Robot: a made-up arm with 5 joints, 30 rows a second.
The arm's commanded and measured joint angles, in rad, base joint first. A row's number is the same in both.
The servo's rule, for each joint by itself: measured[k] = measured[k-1] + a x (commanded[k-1-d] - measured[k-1]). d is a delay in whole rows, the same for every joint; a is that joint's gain. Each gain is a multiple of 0.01, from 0.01 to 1. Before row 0 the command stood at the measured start. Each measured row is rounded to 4 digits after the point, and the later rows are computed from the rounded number. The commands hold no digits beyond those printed.
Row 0, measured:
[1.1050, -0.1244, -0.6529, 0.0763, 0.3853]
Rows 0 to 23, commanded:
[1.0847, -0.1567, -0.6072, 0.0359, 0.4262]
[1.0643, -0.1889, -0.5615, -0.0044, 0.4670]
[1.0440, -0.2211, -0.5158, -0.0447, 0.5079]
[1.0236, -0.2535, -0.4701, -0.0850, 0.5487]
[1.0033, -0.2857, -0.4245, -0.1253, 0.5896]
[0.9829, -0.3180, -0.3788, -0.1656, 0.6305]
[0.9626, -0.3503, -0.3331, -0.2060, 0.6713]
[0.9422, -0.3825, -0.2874, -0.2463, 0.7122]
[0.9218, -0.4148, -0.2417, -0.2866, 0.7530]
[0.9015, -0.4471, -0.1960, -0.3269, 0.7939]
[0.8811, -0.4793, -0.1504, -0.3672, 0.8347]
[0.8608, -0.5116, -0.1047, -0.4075, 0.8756]
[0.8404, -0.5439, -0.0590, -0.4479, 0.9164]
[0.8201, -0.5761, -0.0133, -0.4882, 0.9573]
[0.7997, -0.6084, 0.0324, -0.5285, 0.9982]
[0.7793, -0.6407, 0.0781, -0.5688, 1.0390]
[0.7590, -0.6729, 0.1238, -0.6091, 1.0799]
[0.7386, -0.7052, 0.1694, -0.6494, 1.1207]
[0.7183, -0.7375, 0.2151, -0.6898, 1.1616]
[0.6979, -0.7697, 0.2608, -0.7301, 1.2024]
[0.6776, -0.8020, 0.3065, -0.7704, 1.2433]
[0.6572, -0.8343, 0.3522, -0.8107, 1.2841]
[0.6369, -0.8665, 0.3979, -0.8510, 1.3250]
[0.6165, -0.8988, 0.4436, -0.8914, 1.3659]
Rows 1 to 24, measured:
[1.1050, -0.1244, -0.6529, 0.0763, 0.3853]
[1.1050, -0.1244, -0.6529, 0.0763, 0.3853]
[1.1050, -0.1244, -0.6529, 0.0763, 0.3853]
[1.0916, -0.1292, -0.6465, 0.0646, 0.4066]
[1.0736, -0.1382, -0.6346, 0.0446, 0.4380]
[1.0541, -0.1506, -0.6180, 0.0187, 0.4743]
[1.0340, -0.1660, -0.5973, -0.0114, 0.5130]
[1.0137, -0.1840, -0.5731, -0.0444, 0.5528]
[0.9934, -0.2041, -0.5459, -0.0795, 0.5932]
[0.9731, -0.2260, -0.5161, -0.1162, 0.6338]
[0.9527, -0.2495, -0.4841, -0.1539, 0.6746]
[0.9323, -0.2743, -0.4502, -0.1924, 0.7154]
[0.9120, -0.3002, -0.4146, -0.2314, 0.7562]
[0.8916, -0.3271, -0.3776, -0.2708, 0.7970]
[0.8713, -0.3548, -0.3394, -0.3104, 0.8379]
[0.8509, -0.3832, -0.3001, -0.3503, 0.8787]
[0.8306, -0.4121, -0.2599, -0.3903, 0.9196]
[0.8102, -0.4415, -0.2190, -0.4304, 0.9605]
[0.7898, -0.4714, -0.1774, -0.4705, 1.0013]
[0.7695, -0.5016, -0.1352, -0.5107, 1.0422]
[0.7491, -0.5321, -0.0926, -0.5509, 1.0830]
[0.7288, -0.5629, -0.0495, -0.5912, 1.1239]
[0.7084, -0.5939, -0.0061, -0.6315, 1.1647]
[0.6881, -0.6251, 0.0377, -0.6718, 1.2056]
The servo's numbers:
d 3
a 0.66 0.15 0.14 0.29 0.52

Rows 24 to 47, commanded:
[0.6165, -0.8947, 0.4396, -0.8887, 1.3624]
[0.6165, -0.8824, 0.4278, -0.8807, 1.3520]
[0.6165, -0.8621, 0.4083, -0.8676, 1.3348]
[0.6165, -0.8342, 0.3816, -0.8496, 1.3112]
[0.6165, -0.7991, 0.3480, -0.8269, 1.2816]
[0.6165, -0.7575, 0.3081, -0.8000, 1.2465]
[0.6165, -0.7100, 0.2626, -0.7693, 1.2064]
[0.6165, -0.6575, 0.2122, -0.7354, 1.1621]
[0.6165, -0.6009, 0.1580, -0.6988, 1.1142]
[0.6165, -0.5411, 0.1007, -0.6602, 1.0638]
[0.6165, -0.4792, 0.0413, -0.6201, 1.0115]
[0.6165, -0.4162, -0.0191, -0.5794, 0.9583]
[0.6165, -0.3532, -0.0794, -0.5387, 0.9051]
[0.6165, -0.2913, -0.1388, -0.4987, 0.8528]
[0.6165, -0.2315, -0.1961, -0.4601, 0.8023]
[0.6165, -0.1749, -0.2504, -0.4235, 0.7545]
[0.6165, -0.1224, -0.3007, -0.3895, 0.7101]
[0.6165, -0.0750, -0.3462, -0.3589, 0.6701]
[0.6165, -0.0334, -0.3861, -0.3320, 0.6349]
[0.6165, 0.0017, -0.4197, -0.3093, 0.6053]
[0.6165, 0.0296, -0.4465, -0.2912, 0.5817]
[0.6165, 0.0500, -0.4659, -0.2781, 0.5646]
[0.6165, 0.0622, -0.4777, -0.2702, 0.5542]
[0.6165, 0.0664, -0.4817, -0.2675, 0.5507]
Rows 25 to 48, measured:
[0.6677, -0.6565, 0.0817, -0.7121, 1.2464]
[0.6474, -0.6880, 0.1260, -0.7524, 1.2873]
[0.6270, -0.7196, 0.1705, -0.7927, 1.3282]
[0.6201, -0.7459, 0.2082, -0.8205, 1.3460]
[0.6177, -0.7664, 0.2389, -0.8380, 1.3491]
[0.6169, -0.7808, 0.2626, -0.8466, 1.3417]
[0.6166, -0.7888, 0.2793, -0.8475, 1.3258]
[0.6165, -0.7903, 0.2889, -0.8415, 1.3028]
[0.6165, -0.7854, 0.2916, -0.8295, 1.2735]
[0.6165, -0.7741, 0.2875, -0.8120, 1.2386]
[0.6165, -0.7566, 0.2770, -0.7898, 1.1988]
[0.6165, -0.7332, 0.2603, -0.7634, 1.1548]
[0.6165, -0.7044, 0.2380, -0.7335, 1.1075]
[0.6165, -0.6706, 0.2105, -0.7006, 1.0576]
[0.6165, -0.6324, 0.1784, -0.6655, 1.0060]
[0.6165, -0.5905, 0.1423, -0.6287, 0.9535]
[0.6165, -0.5456, 0.1029, -0.5910, 0.9011]
[0.6165, -0.4985, 0.0610, -0.5530, 0.8497]
[0.6165, -0.4500, 0.0174, -0.5154, 0.8002]
[0.6165, -0.4009, -0.0271, -0.4789, 0.7533]
[0.6165, -0.3520, -0.0718, -0.4441, 0.7100]
[0.6165, -0.3042, -0.1158, -0.4116, 0.6709]
[0.6165, -0.2583, -0.1583, -0.3819, 0.6368]
[0.6165, -0.2151, -0.1986, -0.3556, 0.6081]

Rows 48 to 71, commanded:
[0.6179, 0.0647, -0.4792, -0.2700, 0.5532]
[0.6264, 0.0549, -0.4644, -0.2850, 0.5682]
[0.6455, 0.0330, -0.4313, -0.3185, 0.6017]
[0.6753, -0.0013, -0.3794, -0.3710, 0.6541]
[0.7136, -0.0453, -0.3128, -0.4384, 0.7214]
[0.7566, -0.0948, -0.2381, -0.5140, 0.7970]
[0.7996, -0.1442, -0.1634, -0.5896, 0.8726]
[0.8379, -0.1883, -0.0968, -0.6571, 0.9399]
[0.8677, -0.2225, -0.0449, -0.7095, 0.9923]
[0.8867, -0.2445, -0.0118, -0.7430, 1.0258]
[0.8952, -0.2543, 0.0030, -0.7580, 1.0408]
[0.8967, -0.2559, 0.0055, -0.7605, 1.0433]
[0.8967, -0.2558, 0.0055, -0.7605, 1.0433]
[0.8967, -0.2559, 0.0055, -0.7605, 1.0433]
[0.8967, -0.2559, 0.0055, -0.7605, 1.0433]
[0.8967, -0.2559, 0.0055, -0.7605, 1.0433]
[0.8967, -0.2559, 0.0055, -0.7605, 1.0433]
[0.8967, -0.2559, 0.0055, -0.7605, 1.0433]
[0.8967, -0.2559, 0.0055, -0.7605, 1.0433]
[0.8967, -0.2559, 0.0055, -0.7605, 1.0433]
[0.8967, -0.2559, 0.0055, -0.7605, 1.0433]
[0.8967, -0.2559, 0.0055, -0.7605, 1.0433]
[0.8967, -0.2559, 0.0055, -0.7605, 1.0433]
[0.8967, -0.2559, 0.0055, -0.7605, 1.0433]
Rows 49 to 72, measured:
[0.6165, -0.1753, -0.2360, -0.3331, 0.5855]
[0.6165, -0.1397, -0.2698, -0.3149, 0.5692]
[0.6165, -0.1088, -0.2995, -0.3012, 0.5596]
[0.6174, -0.0828, -0.3247, -0.2922, 0.5563]
[0.6233, -0.0621, -0.3443, -0.2901, 0.5625]
[0.6380, -0.0478, -0.3565, -0.2983, 0.5829]
[0.6626, -0.0408, -0.3597, -0.3194, 0.6199]
[0.6963, -0.0415, -0.3531, -0.3539, 0.6727]
[0.7361, -0.0495, -0.3370, -0.4003, 0.7373]
[0.7780, -0.0637, -0.3127, -0.4552, 0.8077]
[0.8175, -0.0824, -0.2825, -0.5138, 0.8764]
[0.8506, -0.1034, -0.2492, -0.5706, 0.9367]
[0.8744, -0.1246, -0.2160, -0.6206, 0.9830]
[0.8881, -0.1441, -0.1853, -0.6604, 1.0131]
[0.8938, -0.1609, -0.1586, -0.6894, 1.0288]
[0.8957, -0.1751, -0.1356, -0.7100, 1.0363]
[0.8964, -0.1872, -0.1158, -0.7246, 1.0399]
[0.8966, -0.1975, -0.0988, -0.7350, 1.0417]
[0.8967, -0.2063, -0.0842, -0.7424, 1.0425]
[0.8967, -0.2137, -0.0716, -0.7476, 1.0429]
[0.8967, -0.2200, -0.0608, -0.7513, 1.0431]
[0.8967, -0.2254, -0.0515, -0.7540, 1.0432]
[0.8967, -0.2300, -0.0435, -0.7559, 1.0433]
[0.8967, -0.2339, -0.0366, -0.7572, 1.0433]

